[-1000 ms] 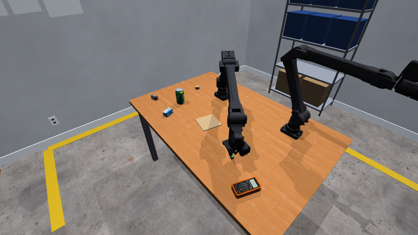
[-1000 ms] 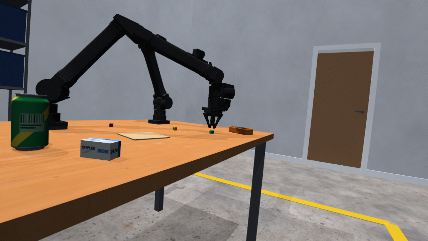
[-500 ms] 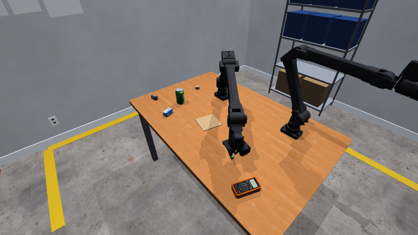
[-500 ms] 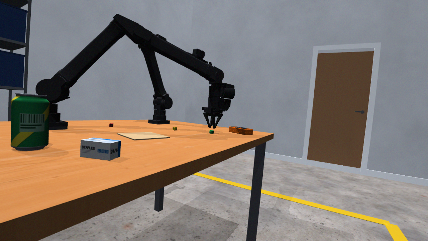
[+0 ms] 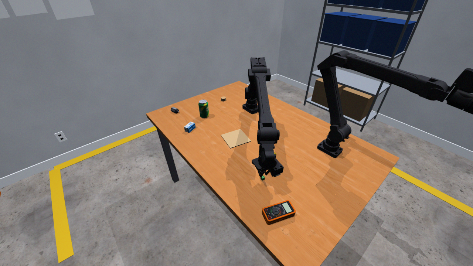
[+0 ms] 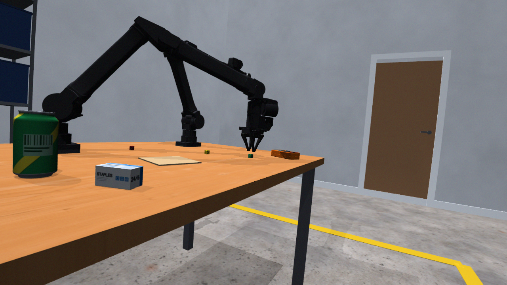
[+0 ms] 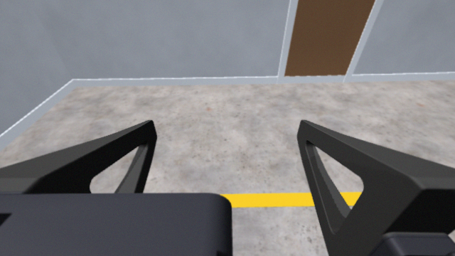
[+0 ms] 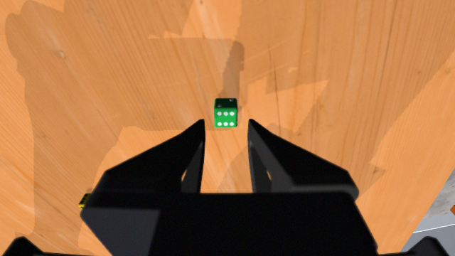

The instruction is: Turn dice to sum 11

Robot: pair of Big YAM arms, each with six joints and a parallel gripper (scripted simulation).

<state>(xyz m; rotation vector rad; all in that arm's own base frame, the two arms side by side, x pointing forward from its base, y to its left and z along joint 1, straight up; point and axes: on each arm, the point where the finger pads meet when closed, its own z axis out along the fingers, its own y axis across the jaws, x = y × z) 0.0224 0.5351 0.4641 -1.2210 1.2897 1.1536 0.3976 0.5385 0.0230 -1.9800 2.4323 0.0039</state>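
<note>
The green die lies 3 cm below my right hand. Also, from my right hand: yellow die (17 cm behind, 7 cm to the right, 3 cm below); then tan mat (33 cm to the right, 12 cm behind, 3 cm below); then red die (40 cm behind, 25 cm to the right, 3 cm below).
</note>
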